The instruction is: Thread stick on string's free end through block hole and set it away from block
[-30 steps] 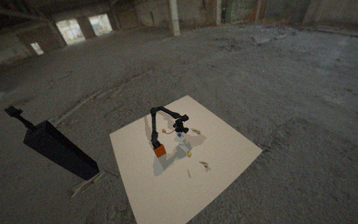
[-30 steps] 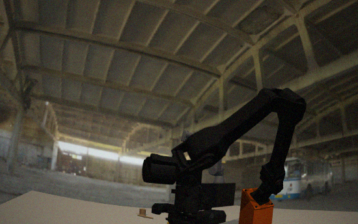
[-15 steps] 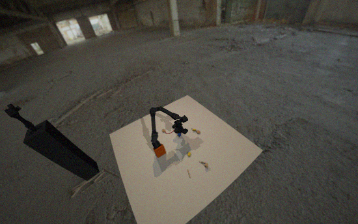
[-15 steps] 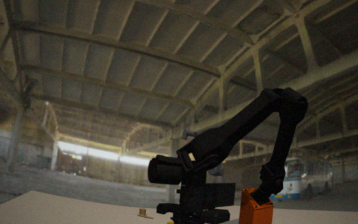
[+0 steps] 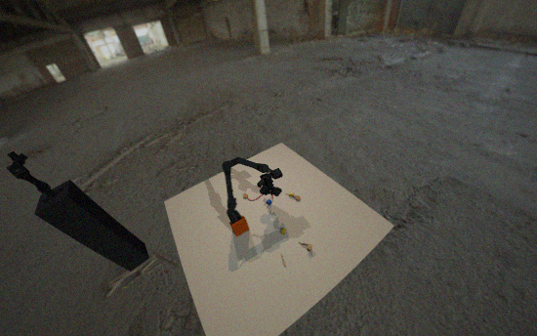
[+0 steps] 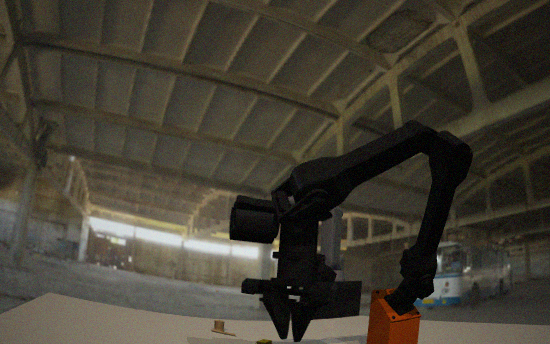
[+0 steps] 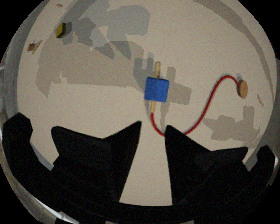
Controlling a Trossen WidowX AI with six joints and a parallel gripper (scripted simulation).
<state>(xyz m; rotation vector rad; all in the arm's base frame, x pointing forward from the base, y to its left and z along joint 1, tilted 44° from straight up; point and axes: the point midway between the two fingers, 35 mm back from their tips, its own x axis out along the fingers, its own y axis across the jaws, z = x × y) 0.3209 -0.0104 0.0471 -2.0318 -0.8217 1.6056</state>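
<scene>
The blue block is 30 mm behind my gripper tip and 60 mm below it. From my gripper tip the other things lie so: yellow block: 120 mm behind, 260 mm to the right, 70 mm below; small wooden block: 90 mm behind, 460 mm to the right, 60 mm below.
</scene>
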